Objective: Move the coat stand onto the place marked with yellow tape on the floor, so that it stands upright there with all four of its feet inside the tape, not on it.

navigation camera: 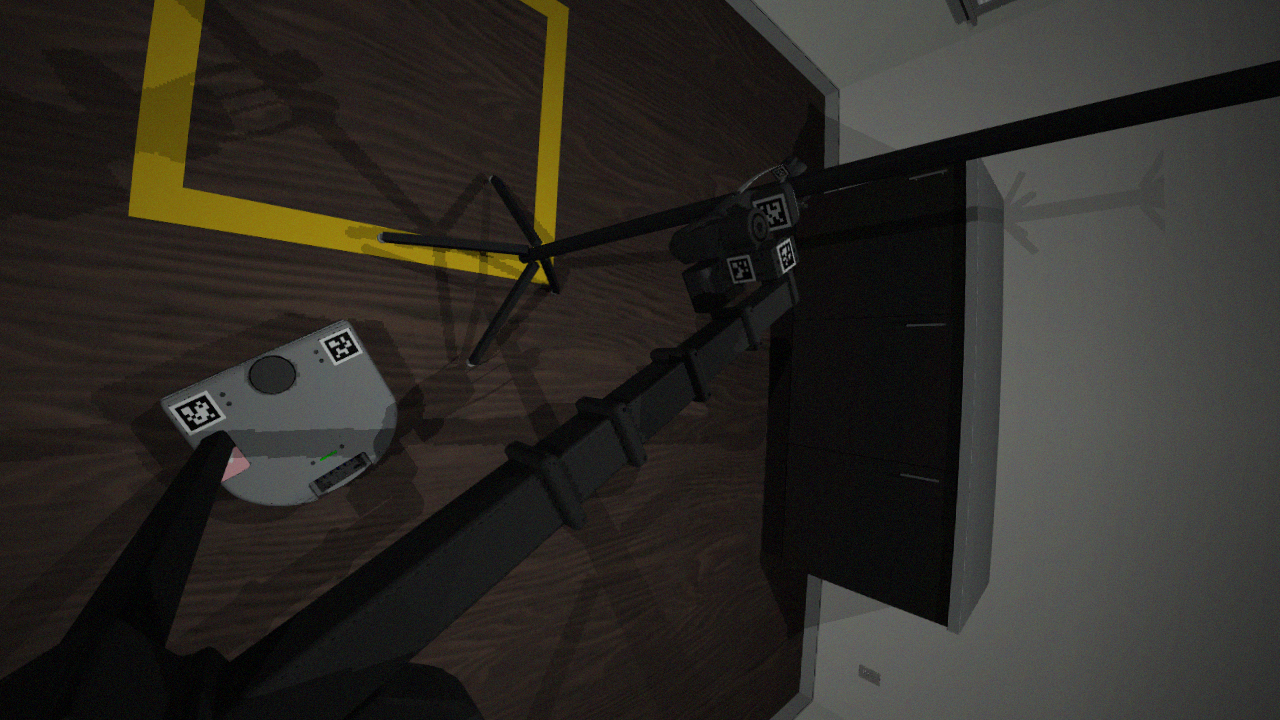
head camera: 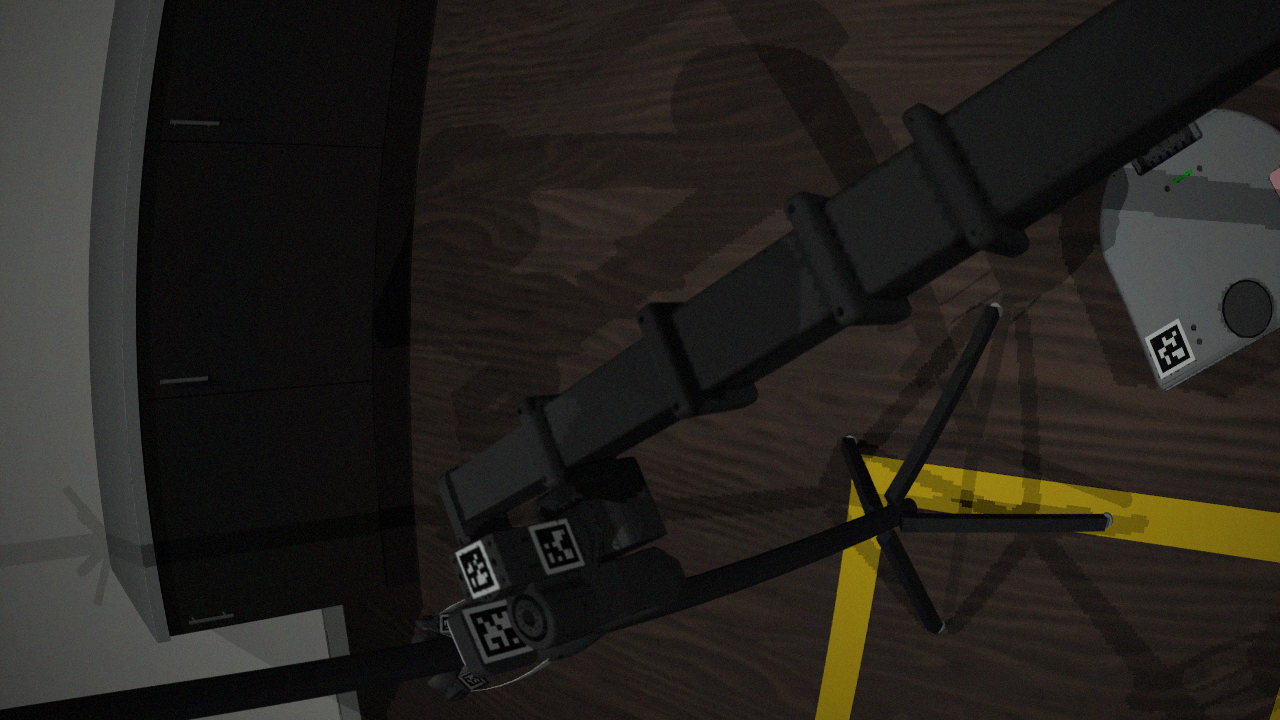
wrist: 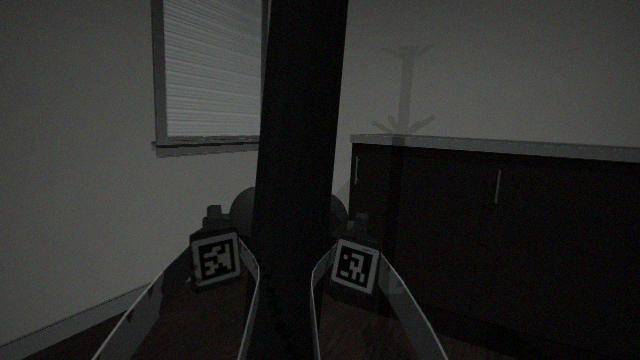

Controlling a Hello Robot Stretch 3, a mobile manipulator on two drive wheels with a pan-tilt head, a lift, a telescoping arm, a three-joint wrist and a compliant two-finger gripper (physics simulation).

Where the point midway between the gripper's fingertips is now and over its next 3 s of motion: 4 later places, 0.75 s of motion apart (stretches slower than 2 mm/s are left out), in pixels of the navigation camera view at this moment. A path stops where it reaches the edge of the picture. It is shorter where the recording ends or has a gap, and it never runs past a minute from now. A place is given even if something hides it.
My gripper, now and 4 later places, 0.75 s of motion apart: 802, 180; 798, 188; 823, 181; 831, 159; 823, 108
